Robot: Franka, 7 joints.
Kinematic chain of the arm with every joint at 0, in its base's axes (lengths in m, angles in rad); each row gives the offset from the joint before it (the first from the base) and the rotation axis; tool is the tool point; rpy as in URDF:
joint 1: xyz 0 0 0.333 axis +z
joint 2: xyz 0 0 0 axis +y
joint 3: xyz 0 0 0.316 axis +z
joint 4: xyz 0.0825 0 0 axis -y
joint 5: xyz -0.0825 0 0.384 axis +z
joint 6: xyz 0 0 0 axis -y
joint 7: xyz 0.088 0 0 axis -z
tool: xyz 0 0 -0.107 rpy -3.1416 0 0
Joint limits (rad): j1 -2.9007..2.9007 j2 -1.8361..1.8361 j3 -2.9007..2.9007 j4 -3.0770..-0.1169 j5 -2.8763..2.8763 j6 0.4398..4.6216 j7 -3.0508..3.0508
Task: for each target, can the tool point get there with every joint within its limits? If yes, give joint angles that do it. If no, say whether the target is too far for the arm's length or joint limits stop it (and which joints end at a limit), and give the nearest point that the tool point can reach.
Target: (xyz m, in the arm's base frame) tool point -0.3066 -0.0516 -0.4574
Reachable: no: joint limits stop it (at a limit: joint 1, joint 2) | nearest point -0.3018 -0.0537 -0.3600 | short by 0.098 m
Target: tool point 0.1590 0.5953 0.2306
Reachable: yes | joints 0.2006 1.4173 1.4751 -2.0288 -2.2709 1.4419 -1.2939
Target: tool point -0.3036 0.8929 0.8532
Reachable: no: too far | nearest point -0.2418 0.7112 0.7473 | short by 0.219 m
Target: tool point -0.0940 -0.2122 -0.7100
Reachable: no: too far | nearest point -0.1022 -0.2308 -0.3599 | short by 0.351 m
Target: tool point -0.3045 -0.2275 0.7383
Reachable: yes | joints -1.5384 -0.9264 -0.6183 -2.2230 -0.9994 2.5353 -0.7245
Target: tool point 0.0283 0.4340 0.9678
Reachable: yes | joints 2.1051 0.3681 -1.4336 -0.3599 0.6079 1.3084 1.3635
